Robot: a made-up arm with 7 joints.
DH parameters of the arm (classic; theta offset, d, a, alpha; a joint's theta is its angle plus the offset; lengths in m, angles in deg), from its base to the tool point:
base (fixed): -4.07 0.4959 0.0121 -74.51
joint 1: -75.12 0.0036 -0.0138 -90
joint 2: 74 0.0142 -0.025 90
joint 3: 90 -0.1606 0.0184 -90
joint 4: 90 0.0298 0.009 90
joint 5: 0 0.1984 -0.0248 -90
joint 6: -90 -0.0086 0.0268 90
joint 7: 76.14 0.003 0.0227 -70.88
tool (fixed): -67.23 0.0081 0 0
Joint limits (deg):
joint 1: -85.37..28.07
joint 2: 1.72..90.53
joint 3: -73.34..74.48
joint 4: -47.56..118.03
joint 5: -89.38..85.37
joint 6: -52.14..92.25
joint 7: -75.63..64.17
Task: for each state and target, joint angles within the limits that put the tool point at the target. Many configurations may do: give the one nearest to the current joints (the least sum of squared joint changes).
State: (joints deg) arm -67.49 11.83 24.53 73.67 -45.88 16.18 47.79
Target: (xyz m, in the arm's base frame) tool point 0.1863 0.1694 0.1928
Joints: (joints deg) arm -41.46 18.54 28.85 95.47 -48.42 15.68 50.70
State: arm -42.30 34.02 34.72 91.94 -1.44 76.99 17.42
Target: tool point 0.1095 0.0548 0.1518
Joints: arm -41.89 9.78 43.25 118.03 -3.34 84.89 14.82
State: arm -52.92 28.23 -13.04 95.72 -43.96 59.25 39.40
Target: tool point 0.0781 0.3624 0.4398
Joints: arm -42.87 69.02 -15.57 113.09 -46.13 59.40 37.82
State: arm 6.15 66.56 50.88 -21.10 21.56 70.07 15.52
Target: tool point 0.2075 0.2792 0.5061
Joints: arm -1.42 65.71 30.20 17.71 19.51 62.21 5.70
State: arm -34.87 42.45 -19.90 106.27 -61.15 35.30 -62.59
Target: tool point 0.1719 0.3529 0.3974
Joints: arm -58.25 59.73 -26.01 107.76 -60.95 45.00 -58.38
